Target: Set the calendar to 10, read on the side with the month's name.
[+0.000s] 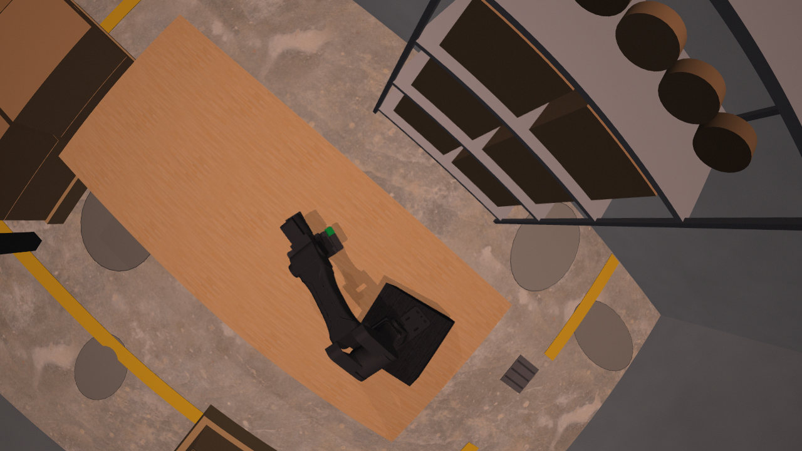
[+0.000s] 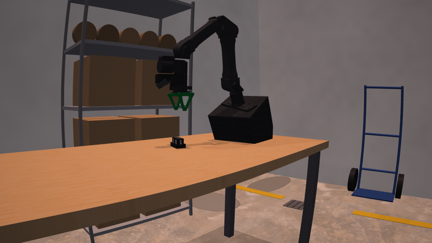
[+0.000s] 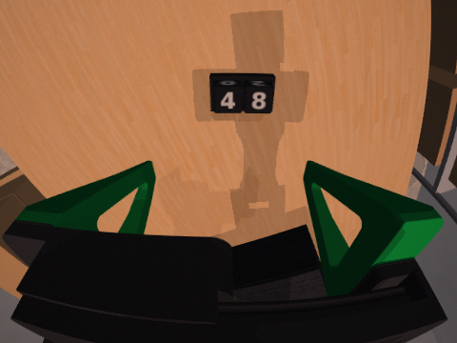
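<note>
The black tray lies 160 mm below my hand and 20 mm to the right of it.
</note>
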